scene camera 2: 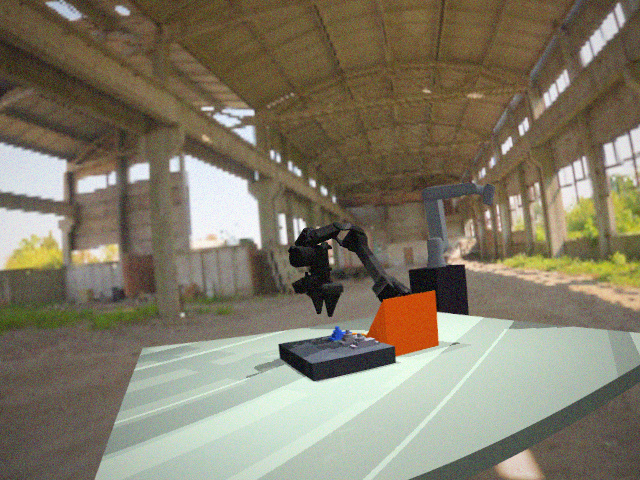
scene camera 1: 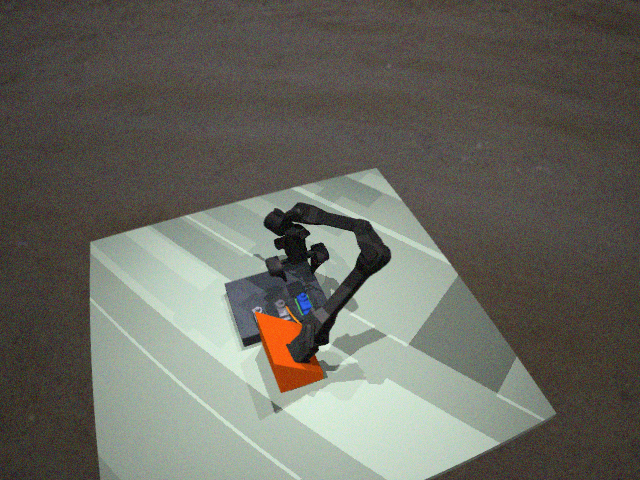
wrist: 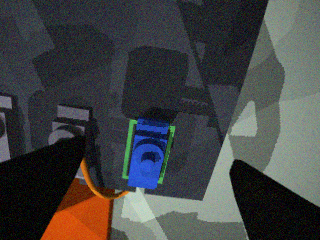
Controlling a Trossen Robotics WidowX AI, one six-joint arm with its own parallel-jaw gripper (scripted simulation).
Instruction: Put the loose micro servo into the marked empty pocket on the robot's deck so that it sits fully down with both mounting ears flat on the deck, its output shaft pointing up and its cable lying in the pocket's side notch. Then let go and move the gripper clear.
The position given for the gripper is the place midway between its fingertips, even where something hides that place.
Observation:
The gripper (scene camera 2: 324,315) is open and holds nothing. Further things: a blue micro servo (wrist: 150,140).
The gripper is seen too in scene camera 1 (scene camera 1: 299,277) and in the wrist view (wrist: 161,155).

